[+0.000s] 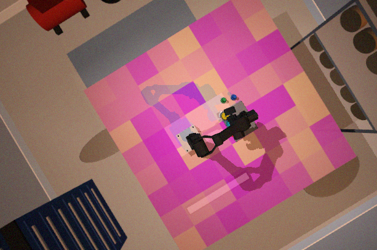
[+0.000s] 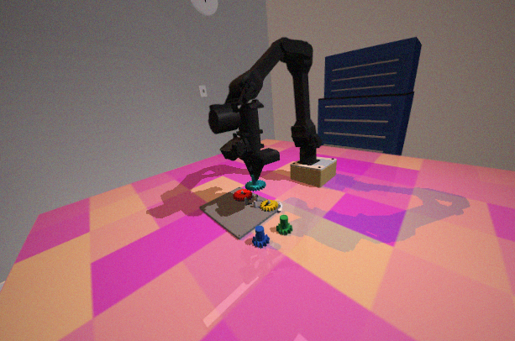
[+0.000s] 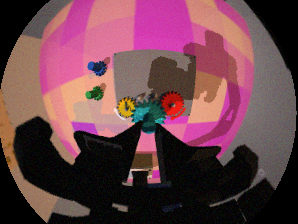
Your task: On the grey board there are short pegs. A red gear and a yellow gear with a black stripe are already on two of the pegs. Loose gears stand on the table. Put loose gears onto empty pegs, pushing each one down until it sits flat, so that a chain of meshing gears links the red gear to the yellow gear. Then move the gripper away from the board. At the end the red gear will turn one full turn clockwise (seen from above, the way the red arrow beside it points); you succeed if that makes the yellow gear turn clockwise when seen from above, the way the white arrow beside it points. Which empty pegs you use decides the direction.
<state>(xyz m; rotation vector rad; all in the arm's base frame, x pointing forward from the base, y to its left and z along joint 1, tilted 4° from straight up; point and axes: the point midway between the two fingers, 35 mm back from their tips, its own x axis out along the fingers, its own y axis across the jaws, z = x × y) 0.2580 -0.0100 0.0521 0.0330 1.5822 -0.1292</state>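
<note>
My gripper tip is now 10 mm above the teal gear. Also, from my gripper tip: yellow gear 70 mm below, 50 mm to the left; then green gear 150 mm to the left, 70 mm below, 30 mm ahead; then red gear 70 mm below, 60 mm to the right, 20 mm ahead.
</note>
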